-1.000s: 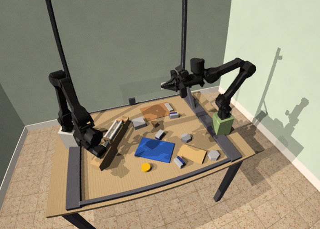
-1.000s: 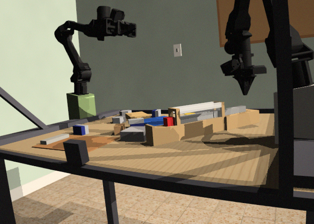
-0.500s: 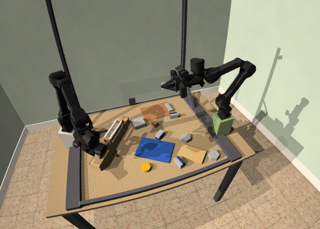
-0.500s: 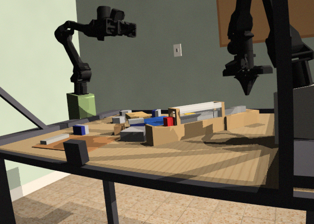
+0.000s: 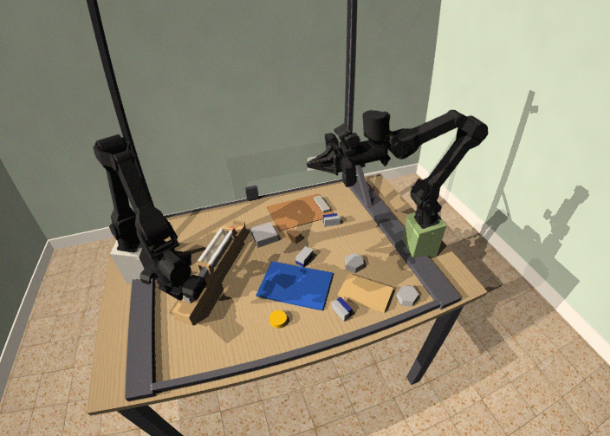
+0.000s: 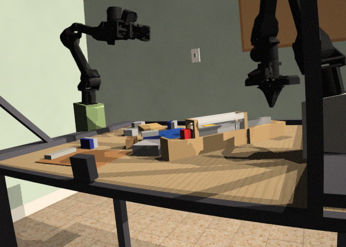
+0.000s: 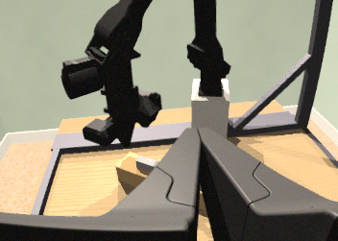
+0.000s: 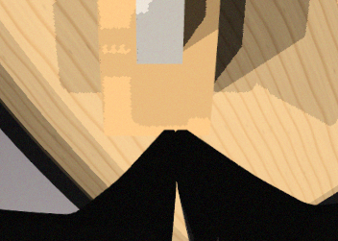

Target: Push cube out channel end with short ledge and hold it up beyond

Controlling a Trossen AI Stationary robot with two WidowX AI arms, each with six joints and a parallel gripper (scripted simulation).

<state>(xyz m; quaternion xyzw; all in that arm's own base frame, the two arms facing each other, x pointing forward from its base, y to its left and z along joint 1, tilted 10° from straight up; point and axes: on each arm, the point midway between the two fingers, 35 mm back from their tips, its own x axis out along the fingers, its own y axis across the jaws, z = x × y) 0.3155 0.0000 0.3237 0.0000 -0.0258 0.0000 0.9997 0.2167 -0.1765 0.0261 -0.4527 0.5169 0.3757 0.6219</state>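
My right hand is 310 mm past the red cube, 120 mm to the right of it and 70 mm above it. Round my right hand: blue mat (100 mm behind, 330 mm to the left, 120 mm below); yellow disc (30 mm ahead, 270 mm to the left, 120 mm below); tan channel (210 mm behind, 80 mm to the left, 70 mm below).
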